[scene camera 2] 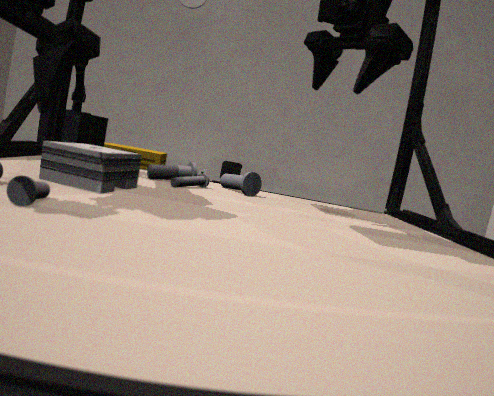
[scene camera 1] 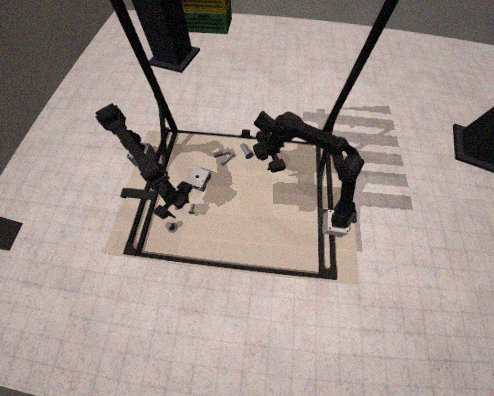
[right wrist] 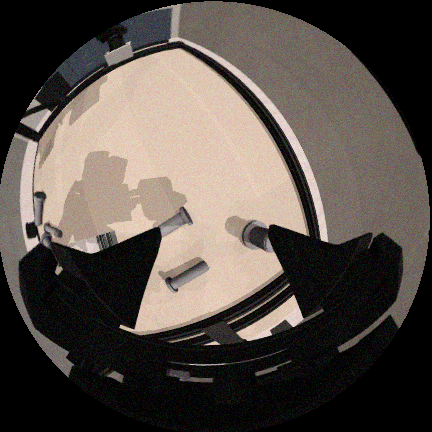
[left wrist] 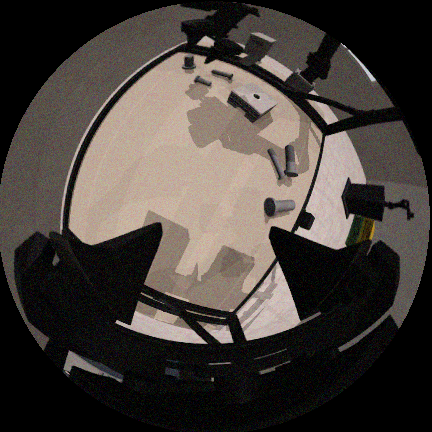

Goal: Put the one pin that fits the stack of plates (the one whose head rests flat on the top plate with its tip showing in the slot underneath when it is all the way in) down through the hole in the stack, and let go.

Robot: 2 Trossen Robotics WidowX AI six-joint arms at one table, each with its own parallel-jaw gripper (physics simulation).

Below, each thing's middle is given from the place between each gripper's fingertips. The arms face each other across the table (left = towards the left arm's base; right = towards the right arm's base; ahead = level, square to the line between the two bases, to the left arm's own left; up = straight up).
Scene:
Right now the grey stack of plates (left wrist: 254, 101) is 200 mm behind my right hand, 30 mm to the right of it and 70 mm below it.
Right now the grey stack of plates is 31 cm to the right of my left hand, 18 cm below it and 12 cm ahead of it.

